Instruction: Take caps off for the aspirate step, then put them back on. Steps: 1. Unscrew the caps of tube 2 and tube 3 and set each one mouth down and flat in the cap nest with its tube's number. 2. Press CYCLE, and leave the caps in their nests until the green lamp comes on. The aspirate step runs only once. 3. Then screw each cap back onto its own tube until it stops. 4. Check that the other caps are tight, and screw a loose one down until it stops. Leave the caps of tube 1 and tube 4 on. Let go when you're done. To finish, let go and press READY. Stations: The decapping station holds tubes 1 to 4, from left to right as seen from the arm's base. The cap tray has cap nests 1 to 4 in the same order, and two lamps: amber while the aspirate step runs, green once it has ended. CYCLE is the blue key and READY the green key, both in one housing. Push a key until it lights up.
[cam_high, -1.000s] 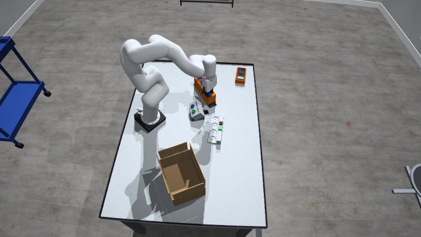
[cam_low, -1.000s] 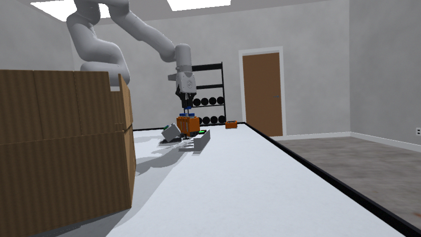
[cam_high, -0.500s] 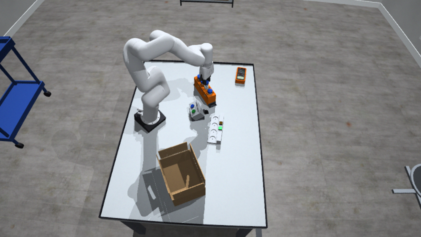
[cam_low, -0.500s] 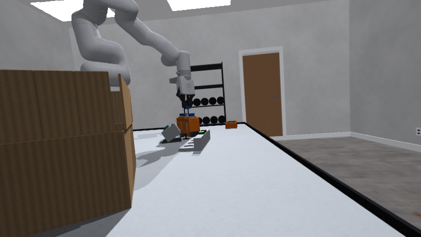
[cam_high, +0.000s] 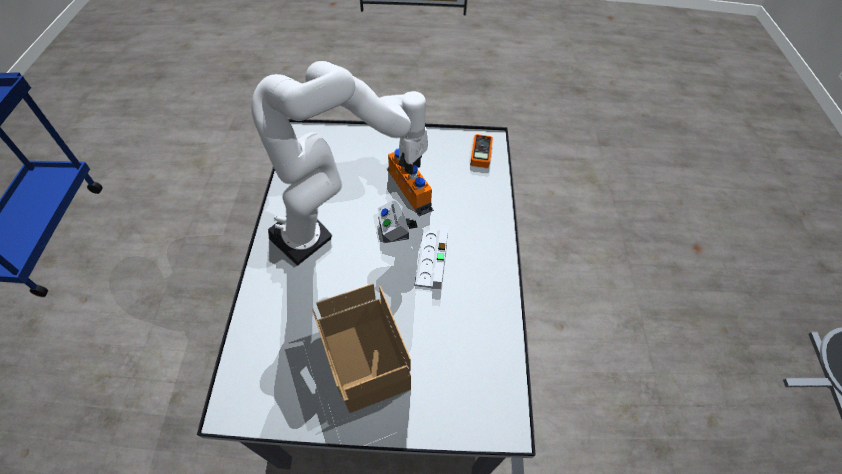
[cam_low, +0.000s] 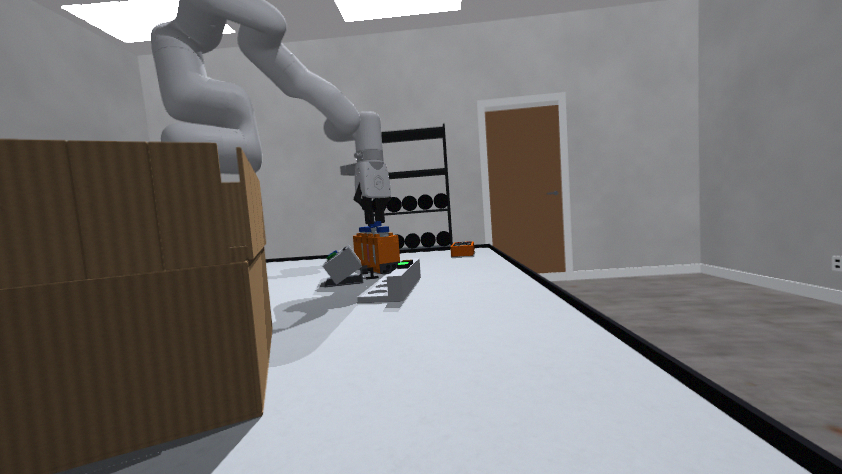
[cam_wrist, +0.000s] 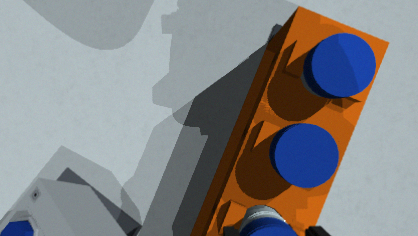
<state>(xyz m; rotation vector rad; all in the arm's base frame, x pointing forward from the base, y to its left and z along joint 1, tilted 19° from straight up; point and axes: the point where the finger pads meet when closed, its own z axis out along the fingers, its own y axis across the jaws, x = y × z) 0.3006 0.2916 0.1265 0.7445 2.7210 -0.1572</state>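
Right now my hand is 4 cm to the right of the blue cap, 4 cm above it and 3 cm past it. From my hand the other things lie so: green key (19 cm to the right, 8 cm below, 6 cm behind); then blue key (15 cm to the right, 8 cm below, 7 cm behind); then grey key housing (17 cm to the right, 10 cm below, 5 cm behind).
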